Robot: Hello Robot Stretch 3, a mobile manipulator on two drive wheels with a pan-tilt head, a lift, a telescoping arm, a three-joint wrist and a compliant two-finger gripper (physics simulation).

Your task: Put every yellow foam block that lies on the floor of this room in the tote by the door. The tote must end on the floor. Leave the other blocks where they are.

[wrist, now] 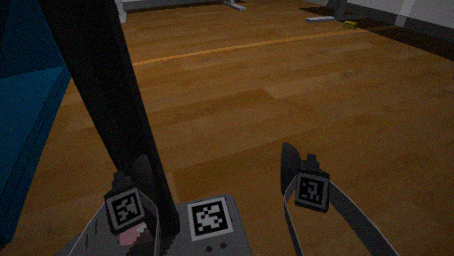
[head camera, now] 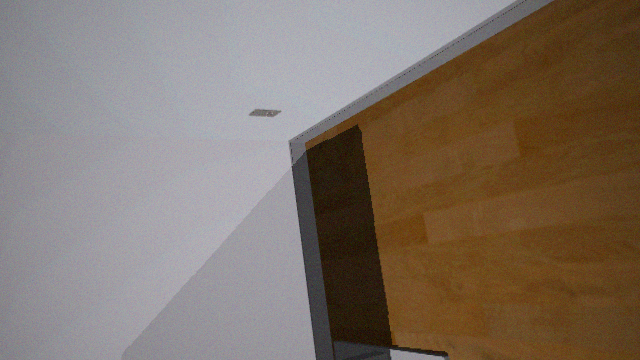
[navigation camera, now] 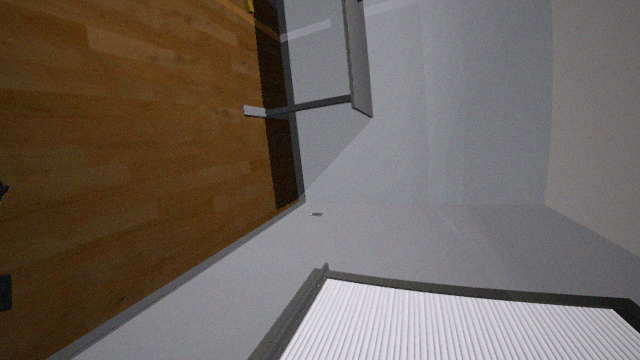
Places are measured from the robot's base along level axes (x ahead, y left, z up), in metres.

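Pixels of known places: gripper, fingertip midpoint: (wrist: pixel 217 166).
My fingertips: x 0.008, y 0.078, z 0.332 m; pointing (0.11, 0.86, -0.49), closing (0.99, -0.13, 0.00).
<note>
Ahead of a thing's pixels: the offset from my fingertips to its middle. "spot": to the spot under its first point. Level surfaces: height alone.
A small yellow block (wrist: pixel 349 24) lies on the floor at the upper right of the wrist view, beside a grey leg's foot. A small yellow thing (navigation camera: pixel 249 6) also shows at the top edge of the navigation view, on the floor by the wall's shadow; I cannot tell whether it is the same block. My gripper (wrist: pixel 217 166) is open, its two fingers wide apart above bare wooden floor, with no block between them. A long dark bar crosses the wrist view down to the left finger. I cannot make out the tote by the door in these views.
A large blue panelled object (wrist: pixel 25 115) stands close on the left in the wrist view. A desk @(dz +0.618 m) (navigation camera: pixel 359 60) with a grey leg @(spot: dx +1.638, dy +0.531, dz +0.250 m) (navigation camera: pixel 320 103) stands at the wall. A ribbed white panel (navigation camera: pixel 450 325) in a dark frame and a wall plate @(dx +1.853, dy -0.467, dz +0.068 m) (head camera: pixel 265 113) (navigation camera: pixel 316 214) are on the wall.
</note>
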